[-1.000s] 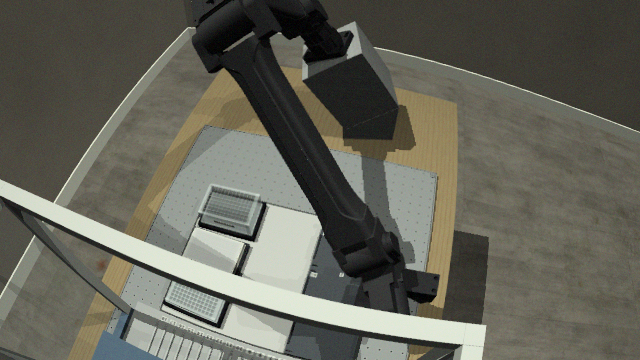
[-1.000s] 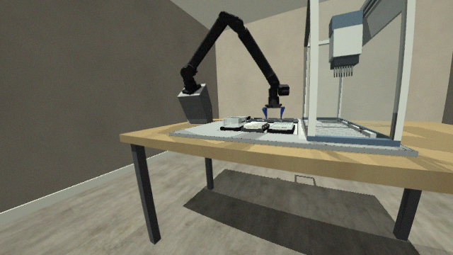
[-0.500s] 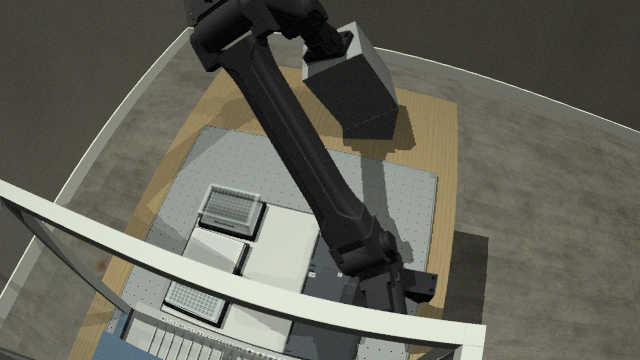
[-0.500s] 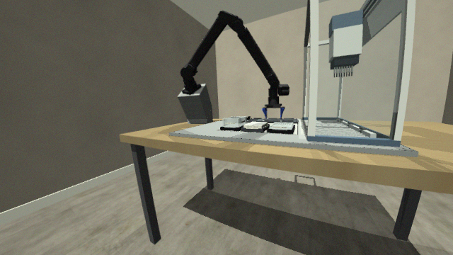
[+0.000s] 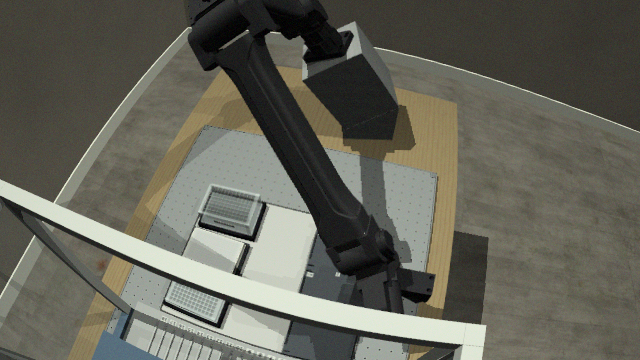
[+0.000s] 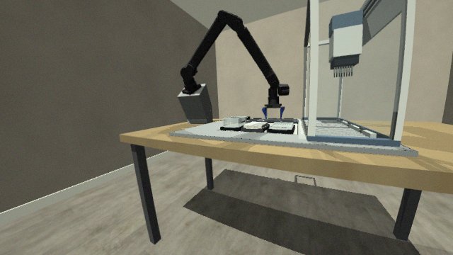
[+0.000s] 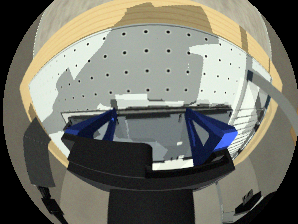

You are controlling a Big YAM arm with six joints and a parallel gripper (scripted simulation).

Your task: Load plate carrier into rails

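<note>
Right now my hand is 1 cm short of the nest S2, 34 cm to the left of it and 1 cm above it. From my hand the other things lie so: white frame bar: 21 cm ahead, 19 cm to the right, 45 cm above; then dark carrier PC7: 7 cm to the right.
</note>
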